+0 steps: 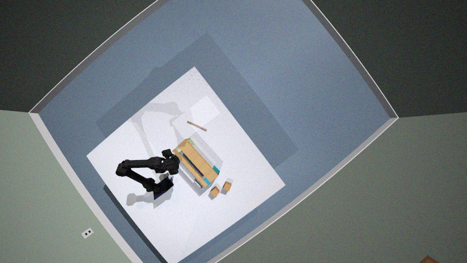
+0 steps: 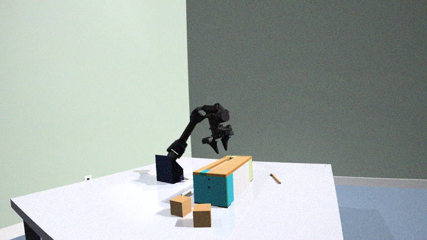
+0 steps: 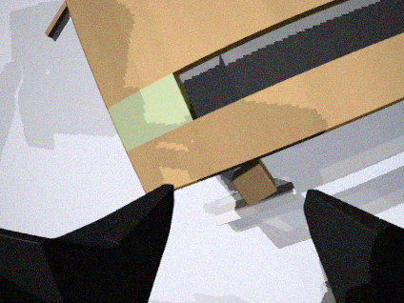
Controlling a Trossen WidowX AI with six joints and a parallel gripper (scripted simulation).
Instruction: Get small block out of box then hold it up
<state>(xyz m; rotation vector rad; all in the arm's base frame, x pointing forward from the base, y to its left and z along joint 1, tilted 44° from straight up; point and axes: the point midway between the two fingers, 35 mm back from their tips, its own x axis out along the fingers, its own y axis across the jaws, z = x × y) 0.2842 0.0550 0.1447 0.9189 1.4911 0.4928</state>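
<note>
Right now the tan block is 4 cm behind my gripper tip and 14 cm below it. From my gripper tip the other things lie so: box 7 cm ahead, 12 cm to the right, 10 cm below; thin tan stick 24 cm ahead, 15 cm to the left, 15 cm below.
</note>
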